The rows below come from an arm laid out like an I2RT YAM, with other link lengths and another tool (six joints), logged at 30 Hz.
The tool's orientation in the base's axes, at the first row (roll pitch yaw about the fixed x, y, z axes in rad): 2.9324, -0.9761, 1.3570
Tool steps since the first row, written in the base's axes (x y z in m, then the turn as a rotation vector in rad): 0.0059, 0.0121, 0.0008, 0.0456, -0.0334, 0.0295; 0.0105, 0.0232, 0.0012, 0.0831, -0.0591, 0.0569; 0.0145, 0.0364, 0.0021, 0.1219, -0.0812, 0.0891; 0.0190, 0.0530, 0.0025, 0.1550, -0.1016, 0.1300; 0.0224, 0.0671, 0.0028, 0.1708, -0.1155, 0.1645; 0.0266, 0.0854, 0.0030, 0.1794, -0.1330, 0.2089; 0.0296, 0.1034, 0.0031, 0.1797, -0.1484, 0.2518; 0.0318, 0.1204, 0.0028, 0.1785, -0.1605, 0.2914; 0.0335, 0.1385, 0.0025, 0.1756, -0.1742, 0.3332
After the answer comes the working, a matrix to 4 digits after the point.
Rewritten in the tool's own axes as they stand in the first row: 0.0080, 0.0010, 0.0108, 0.0116, 0.0579, -0.0240; 0.0149, 0.0011, 0.0206, 0.0247, 0.1052, -0.0442; 0.0234, -0.0001, 0.0315, 0.0438, 0.1529, -0.0639; 0.0333, -0.0021, 0.0454, 0.0705, 0.1958, -0.0891; 0.0417, -0.0043, 0.0570, 0.0933, 0.2196, -0.1125; 0.0524, -0.0073, 0.0722, 0.1215, 0.2392, -0.1467; 0.0627, -0.0113, 0.0867, 0.1487, 0.2503, -0.1816; 0.0720, -0.0157, 0.1004, 0.1747, 0.2583, -0.2128; 0.0819, -0.0209, 0.1148, 0.2015, 0.2657, -0.2470
The tool's axes in the first row as the columns of a matrix, in the base's axes (rounded; the answer above uses it unrounded):
0.1189, 0.9194, 0.3749
0.5475, -0.3756, 0.7478
0.8283, 0.1163, -0.5480

